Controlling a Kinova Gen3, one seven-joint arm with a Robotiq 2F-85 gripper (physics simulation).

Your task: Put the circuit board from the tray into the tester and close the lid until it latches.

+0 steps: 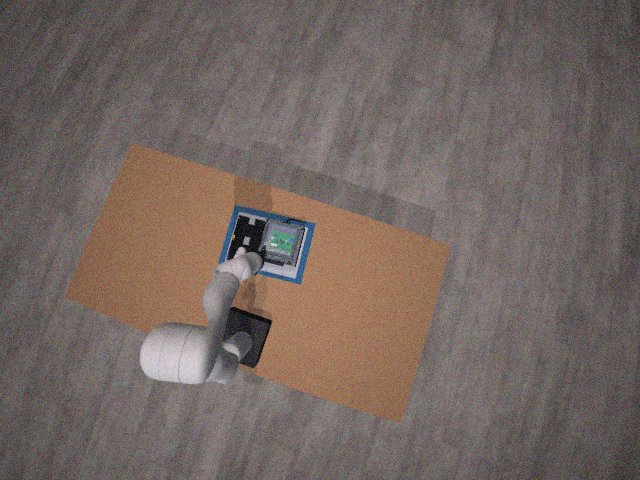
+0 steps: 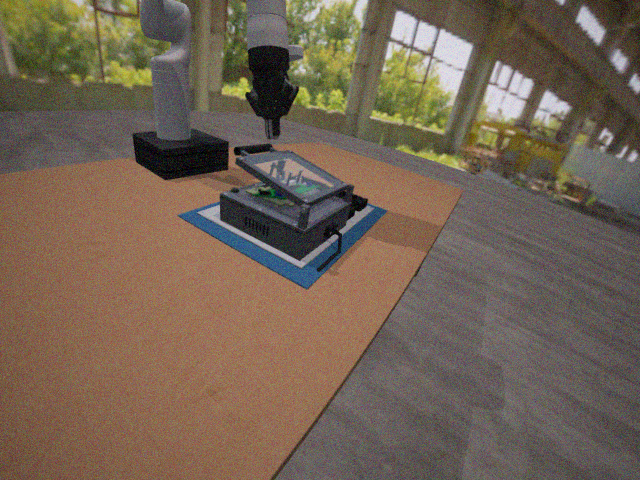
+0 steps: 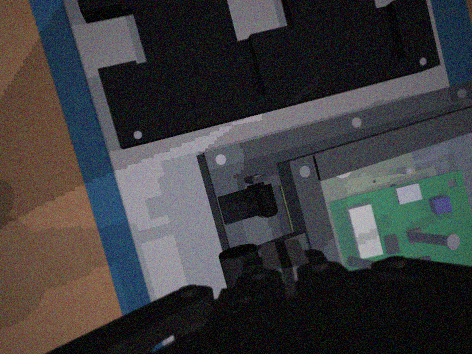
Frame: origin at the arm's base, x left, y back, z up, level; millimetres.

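Seen in the pictures: gripper, fingertip midpoint: (image 1: pixel 263 256) (image 2: pixel 273 139) (image 3: pixel 282 267); arm's base at its link origin: (image 1: pixel 241 342) (image 2: pixel 174 136).
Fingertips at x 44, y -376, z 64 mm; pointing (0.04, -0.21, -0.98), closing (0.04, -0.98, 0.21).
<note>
Pixels of each thing's top centre, then the offset from my fingertips to it. "spot": a spot on its surface instead. Level surfaces: height alone.
- black handle bar at a spot on its surface: (image 2: pixel 252 149) spot: dx -53, dy -4, dz -17 mm
- orange-brown table top at its surface level: dz -149 mm
- black cable at a spot on its surface: (image 2: pixel 339 242) spot: dx -15, dy -209, dz -130 mm
The tester (image 1: pixel 299 254) (image 2: pixel 258 223) (image 3: pixel 330 117) is a dark grey box. Its clear-windowed lid (image 2: pixel 324 196) is tilted partly open, with a black handle bar (image 2: pixel 252 149) at the raised edge. The green circuit board (image 1: pixel 282 241) (image 2: pixel 269 192) (image 3: pixel 370 200) lies in the tester under the lid; whether it is fully seated cannot be told. The black tray (image 1: pixel 252 227) (image 3: pixel 190 85) is beside the tester, and no board shows in its visible part. My gripper (image 1: pixel 263 252) (image 2: pixel 272 135) (image 3: pixel 282 267) is shut and empty, pointing down above the raised lid edge, near the handle.
Tester and tray stand on a white panel with a blue border (image 1: pixel 308 253) (image 2: pixel 248 250) (image 3: pixel 95 165), on an orange-brown table top (image 1: pixel 361 289) (image 2: pixel 155 284). A black cable (image 2: pixel 339 242) leaves the tester. The robot's black base block (image 1: pixel 261 341) (image 2: pixel 180 157) stands behind.
</note>
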